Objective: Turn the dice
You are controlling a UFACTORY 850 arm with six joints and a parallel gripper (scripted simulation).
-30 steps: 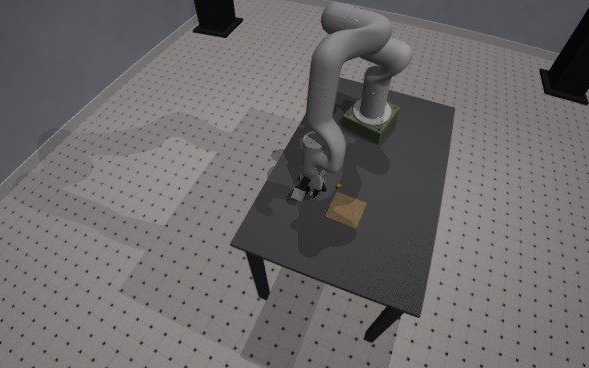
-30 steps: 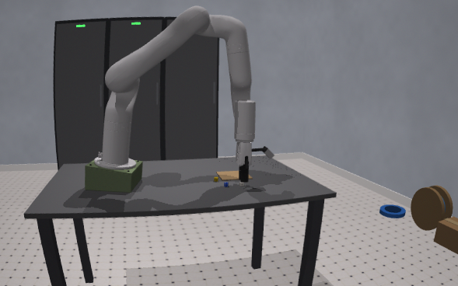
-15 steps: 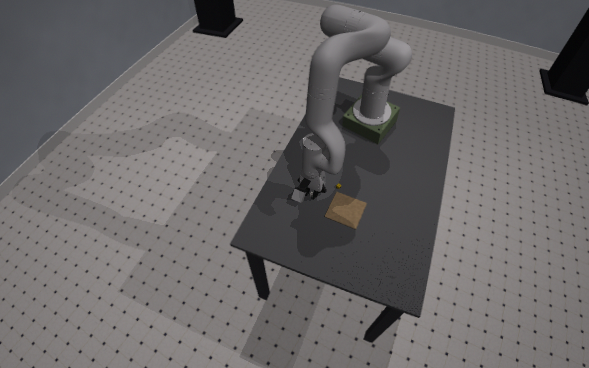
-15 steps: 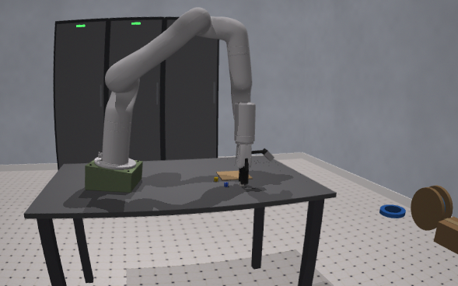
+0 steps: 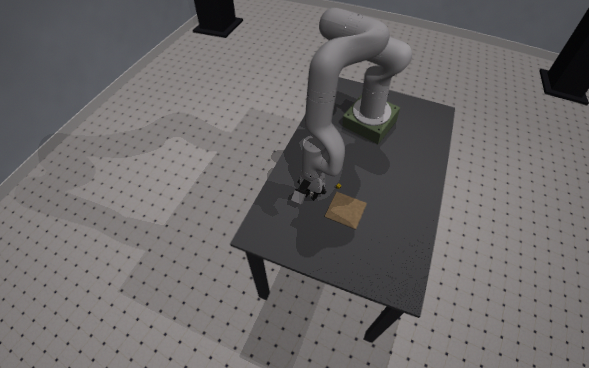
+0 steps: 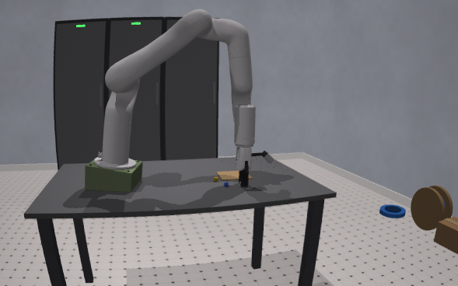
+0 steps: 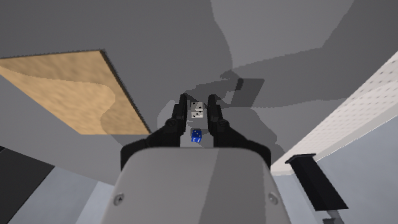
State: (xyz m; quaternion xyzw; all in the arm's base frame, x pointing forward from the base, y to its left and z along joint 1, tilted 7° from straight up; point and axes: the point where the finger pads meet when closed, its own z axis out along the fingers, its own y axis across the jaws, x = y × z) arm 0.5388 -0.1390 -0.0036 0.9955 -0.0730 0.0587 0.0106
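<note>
My hand is 1 cm past the white die and 1 cm above it. Round my hand: blue die (7 cm behind, 1 cm to the left, 1 cm below); yellow die (9 cm behind, 10 cm to the left, 1 cm below); tan mat (1 cm ahead, 16 cm to the left, 2 cm below).
</note>
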